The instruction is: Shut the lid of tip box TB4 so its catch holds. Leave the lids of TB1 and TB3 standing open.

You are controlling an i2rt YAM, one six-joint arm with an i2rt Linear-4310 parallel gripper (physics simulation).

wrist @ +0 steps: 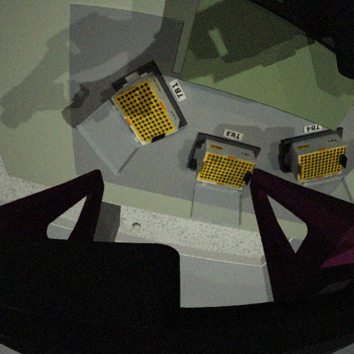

Note:
I see my gripper (176, 177) and a grey mat (102, 48).

